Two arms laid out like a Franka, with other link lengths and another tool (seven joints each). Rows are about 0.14 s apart.
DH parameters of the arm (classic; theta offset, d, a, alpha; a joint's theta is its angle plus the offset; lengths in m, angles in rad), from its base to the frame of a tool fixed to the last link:
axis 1: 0 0.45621 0 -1.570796
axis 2: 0 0 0 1.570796
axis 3: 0 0.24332 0.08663 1.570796
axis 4: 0 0 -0.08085 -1.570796
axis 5: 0 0.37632 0 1.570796
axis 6: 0 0 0.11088 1.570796
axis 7: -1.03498 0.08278 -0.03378 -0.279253
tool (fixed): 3.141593 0.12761 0 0
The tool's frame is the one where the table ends.
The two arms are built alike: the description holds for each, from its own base.
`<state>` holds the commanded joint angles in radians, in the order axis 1, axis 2, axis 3, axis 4, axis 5, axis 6, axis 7, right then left.
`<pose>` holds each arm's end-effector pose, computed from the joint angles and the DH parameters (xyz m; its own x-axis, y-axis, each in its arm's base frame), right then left.
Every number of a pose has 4 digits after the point.
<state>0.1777 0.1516 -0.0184 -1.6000 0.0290 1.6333 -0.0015 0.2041 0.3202 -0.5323 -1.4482 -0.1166 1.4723 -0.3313</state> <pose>0.6046 0.0555 0.4758 -0.3672 -0.9294 0.0379 -0.9198 0.3568 -0.1634 0.5699 -0.2468 0.4707 -0.4510 -0.8346 0.3164 -0.8892 0.4508 -0.0782</pose>
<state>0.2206 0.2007 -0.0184 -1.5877 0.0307 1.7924 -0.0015 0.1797 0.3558 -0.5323 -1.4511 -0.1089 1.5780 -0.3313</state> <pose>0.6380 0.0886 0.4690 -0.3320 -0.9430 -0.0247 -0.9071 0.3263 -0.2659 0.5878 -0.2640 0.4592 -0.4680 -0.8271 0.3113 -0.8836 0.4450 -0.1460</pose>
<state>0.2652 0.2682 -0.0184 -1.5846 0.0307 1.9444 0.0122 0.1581 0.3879 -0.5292 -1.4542 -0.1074 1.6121 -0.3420</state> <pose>0.6631 0.1235 0.4464 -0.3024 -0.9507 -0.0686 -0.8899 0.3074 -0.3371 0.5901 -0.2762 0.4430 -0.4661 -0.8244 0.3213 -0.8845 0.4434 -0.1453</pose>
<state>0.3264 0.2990 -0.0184 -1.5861 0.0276 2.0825 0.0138 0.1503 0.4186 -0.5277 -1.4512 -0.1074 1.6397 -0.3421</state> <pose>0.6784 0.1703 0.4456 -0.2378 -0.9639 -0.1202 -0.8673 0.2664 -0.4205 0.5947 -0.2812 0.4301 -0.4631 -0.8212 0.3333 -0.8860 0.4393 -0.1488</pose>
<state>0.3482 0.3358 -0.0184 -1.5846 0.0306 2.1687 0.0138 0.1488 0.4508 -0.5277 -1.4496 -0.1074 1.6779 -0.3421</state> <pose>0.6884 0.1897 0.4346 -0.2131 -0.9658 -0.1477 -0.8513 0.2577 -0.4571 0.6023 -0.2837 0.4168 -0.4557 -0.8206 0.3448 -0.8900 0.4272 -0.1596</pose>
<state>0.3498 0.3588 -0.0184 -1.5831 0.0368 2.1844 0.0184 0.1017 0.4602 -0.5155 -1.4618 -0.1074 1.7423 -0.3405</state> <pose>0.6899 0.1919 0.4214 -0.2194 -0.9640 -0.1499 -0.8533 0.2641 -0.4495 0.6022 -0.3080 0.4102 -0.4845 -0.8075 0.3365 -0.8747 0.4427 -0.1973</pose>
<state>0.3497 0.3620 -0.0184 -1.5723 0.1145 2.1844 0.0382 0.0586 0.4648 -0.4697 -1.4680 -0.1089 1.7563 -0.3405</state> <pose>0.6877 0.1992 0.4218 -0.2677 -0.9387 -0.2170 -0.8473 0.3366 -0.4108 0.6026 -0.3091 0.3988 -0.4835 -0.8136 0.3231 -0.8753 0.4447 -0.1901</pose>
